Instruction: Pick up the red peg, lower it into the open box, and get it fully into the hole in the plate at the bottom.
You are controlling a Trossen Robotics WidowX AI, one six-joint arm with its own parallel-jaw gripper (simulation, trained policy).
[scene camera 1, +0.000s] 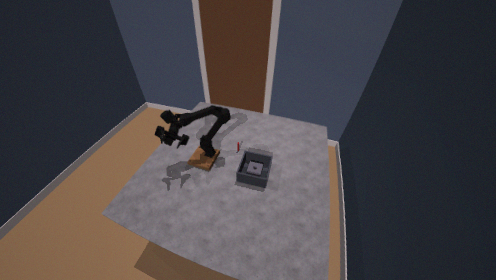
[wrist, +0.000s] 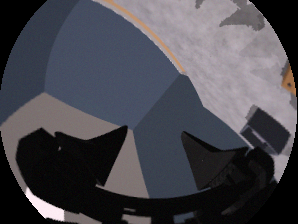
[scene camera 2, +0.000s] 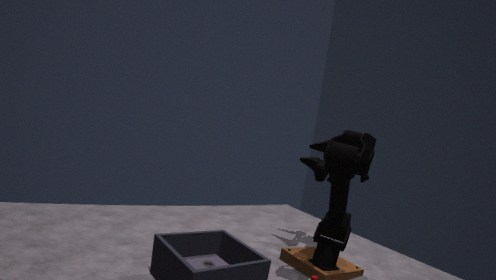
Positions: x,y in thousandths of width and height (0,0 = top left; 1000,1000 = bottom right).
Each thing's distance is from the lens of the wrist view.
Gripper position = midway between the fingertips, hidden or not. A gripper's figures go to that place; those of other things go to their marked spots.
my gripper (wrist: 522,587): 11 cm
dark grey box (wrist: 898,574): 48 cm
